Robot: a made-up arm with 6 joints. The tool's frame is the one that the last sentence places.
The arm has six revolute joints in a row. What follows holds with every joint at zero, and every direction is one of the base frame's. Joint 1 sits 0.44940 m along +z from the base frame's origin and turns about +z. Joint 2 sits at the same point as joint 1 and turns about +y. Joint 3 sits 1.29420 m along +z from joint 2 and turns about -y. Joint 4 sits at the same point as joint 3 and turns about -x. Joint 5 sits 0.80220 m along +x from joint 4 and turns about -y. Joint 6 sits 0.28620 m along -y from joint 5 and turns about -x. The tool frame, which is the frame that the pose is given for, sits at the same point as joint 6; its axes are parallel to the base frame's.
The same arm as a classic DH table. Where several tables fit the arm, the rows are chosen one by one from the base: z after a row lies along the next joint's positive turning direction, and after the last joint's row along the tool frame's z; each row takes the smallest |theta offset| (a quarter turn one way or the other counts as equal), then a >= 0, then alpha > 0; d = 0 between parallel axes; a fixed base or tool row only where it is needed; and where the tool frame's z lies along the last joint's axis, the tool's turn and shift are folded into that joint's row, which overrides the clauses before.
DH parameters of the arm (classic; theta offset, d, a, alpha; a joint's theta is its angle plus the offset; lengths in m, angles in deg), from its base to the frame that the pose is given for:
joint 1: 0.00 0.4494 0.0000 -90.00
joint 2: -90.00 0.0000 1.2942 180.00
joint 3: 0.00 0.0000 0.0000 -90.00
joint 4: 0.00 -0.8022 0.0000 90.00
joint 5: 0.00 0.2862 0.0000 -90.00
joint 6: 90.00 0.0000 0.0000 90.00
tool (fixed): -90.00 0.0000 0.0000 0.00

